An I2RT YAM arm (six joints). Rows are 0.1 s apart.
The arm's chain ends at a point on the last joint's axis. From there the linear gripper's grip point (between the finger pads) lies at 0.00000 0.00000 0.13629 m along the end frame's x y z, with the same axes.
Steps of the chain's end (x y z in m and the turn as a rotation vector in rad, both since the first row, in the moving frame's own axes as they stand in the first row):
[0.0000 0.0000 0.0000 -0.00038 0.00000 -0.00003]
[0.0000 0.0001 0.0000 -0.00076 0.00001 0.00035]
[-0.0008 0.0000 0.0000 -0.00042 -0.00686 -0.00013]
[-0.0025 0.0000 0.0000 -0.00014 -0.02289 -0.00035]
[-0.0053 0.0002 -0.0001 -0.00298 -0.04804 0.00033]
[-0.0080 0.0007 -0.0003 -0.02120 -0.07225 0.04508]
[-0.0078 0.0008 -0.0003 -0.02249 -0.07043 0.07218]
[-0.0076 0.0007 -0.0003 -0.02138 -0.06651 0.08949]
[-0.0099 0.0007 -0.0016 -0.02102 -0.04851 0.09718]
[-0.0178 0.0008 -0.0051 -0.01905 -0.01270 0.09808]
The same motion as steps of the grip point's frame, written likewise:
[0.0000 0.0001 0.0000 -0.00038 0.00000 -0.00003]
[0.0000 0.0002 0.0000 -0.00076 0.00001 0.00035]
[-0.0017 0.0001 0.0000 -0.00042 -0.00686 -0.00013]
[-0.0056 0.0000 0.0000 -0.00014 -0.02289 -0.00035]
[-0.0118 0.0006 -0.0003 -0.00298 -0.04804 0.00033]
[-0.0179 0.0034 -0.0007 -0.02120 -0.07225 0.04508]
[-0.0175 0.0035 -0.0007 -0.02249 -0.07043 0.07218]
[-0.0168 0.0032 -0.0006 -0.02138 -0.06651 0.08949]
[-0.0166 0.0032 -0.0018 -0.02102 -0.04851 0.09718]
[-0.0197 0.0033 -0.0051 -0.01905 -0.01270 0.09808]

